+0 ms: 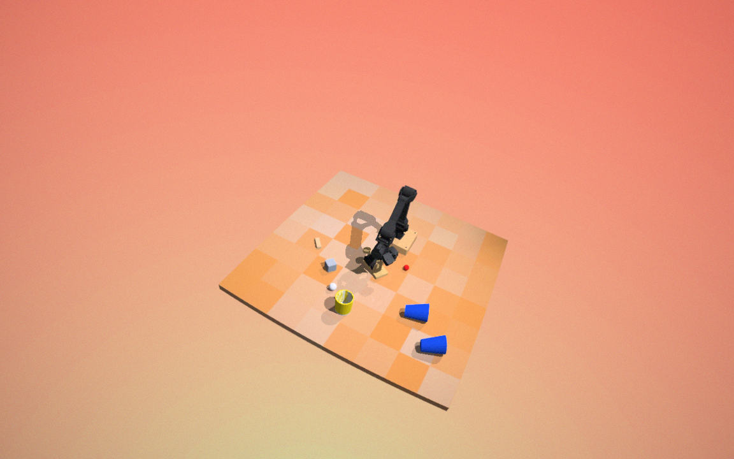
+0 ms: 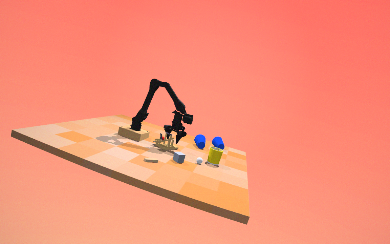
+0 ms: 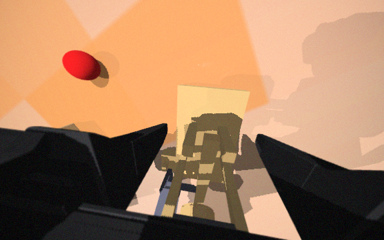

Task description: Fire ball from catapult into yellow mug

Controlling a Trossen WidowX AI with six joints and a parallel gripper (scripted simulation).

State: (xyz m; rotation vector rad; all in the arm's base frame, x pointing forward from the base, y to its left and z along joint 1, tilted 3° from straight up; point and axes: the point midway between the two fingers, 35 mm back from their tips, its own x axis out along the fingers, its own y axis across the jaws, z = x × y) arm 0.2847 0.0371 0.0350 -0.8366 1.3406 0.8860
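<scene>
The catapult frame is 20 mm behind my gripper tip, 40 mm to the right of it and 40 mm above it. Round my gripper tip: wooden catapult 50 mm behind, 60 mm to the right, 10 mm above; then red ball 120 mm behind, 120 mm to the left, 30 mm below; then grey cube 140 mm ahead, 220 mm to the right, 20 mm below.
</scene>
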